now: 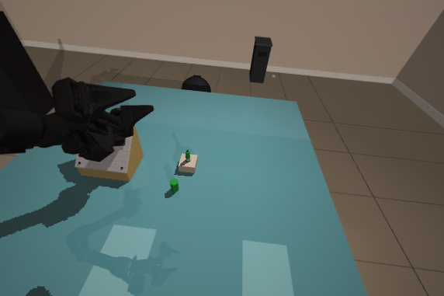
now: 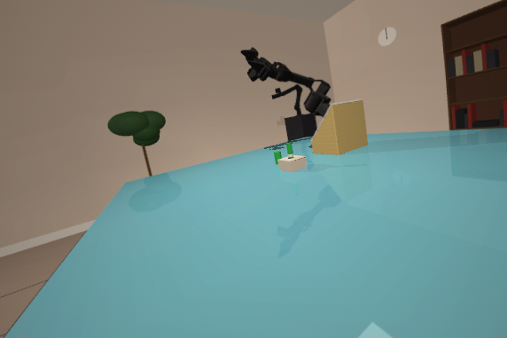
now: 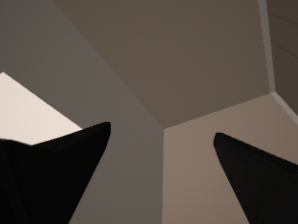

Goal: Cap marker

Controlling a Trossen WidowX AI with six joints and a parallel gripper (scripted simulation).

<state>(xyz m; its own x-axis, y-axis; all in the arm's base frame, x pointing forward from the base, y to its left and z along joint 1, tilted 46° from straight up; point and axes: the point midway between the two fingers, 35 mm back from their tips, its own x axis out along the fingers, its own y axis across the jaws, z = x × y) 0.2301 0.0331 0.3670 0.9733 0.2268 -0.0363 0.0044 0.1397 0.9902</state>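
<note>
My gripper tip is now 110 mm to the right of the green marker cap and 450 mm above it.
</note>
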